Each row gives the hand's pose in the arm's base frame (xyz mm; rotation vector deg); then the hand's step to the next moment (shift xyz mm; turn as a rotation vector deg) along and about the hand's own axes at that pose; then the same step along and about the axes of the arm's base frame.
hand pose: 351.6 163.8 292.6 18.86 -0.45 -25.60
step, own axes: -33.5 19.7 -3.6 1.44 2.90 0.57
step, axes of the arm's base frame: -21.6 32.1 4.9 2.48 1.67 1.36
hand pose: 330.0 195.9 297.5 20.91 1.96 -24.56
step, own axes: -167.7 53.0 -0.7 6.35 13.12 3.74
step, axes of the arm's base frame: -130.7 112.2 35.5 11.02 7.23 7.25
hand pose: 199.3 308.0 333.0 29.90 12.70 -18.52
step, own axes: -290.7 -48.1 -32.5 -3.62 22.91 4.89
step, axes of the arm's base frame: -290.4 48.8 34.5 5.43 17.09 15.51
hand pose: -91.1 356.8 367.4 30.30 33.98 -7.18
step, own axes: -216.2 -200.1 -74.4 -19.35 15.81 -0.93
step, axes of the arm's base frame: -267.9 -142.1 -18.3 -12.32 13.37 17.16
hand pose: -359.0 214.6 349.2 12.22 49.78 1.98
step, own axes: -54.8 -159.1 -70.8 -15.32 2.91 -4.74
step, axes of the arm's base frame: -98.3 -149.9 -34.8 -13.35 1.87 9.16
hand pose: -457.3 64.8 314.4 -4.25 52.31 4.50
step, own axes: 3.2 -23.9 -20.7 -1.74 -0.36 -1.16
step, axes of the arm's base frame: -12.0 -25.7 -14.4 -1.94 -0.53 0.68
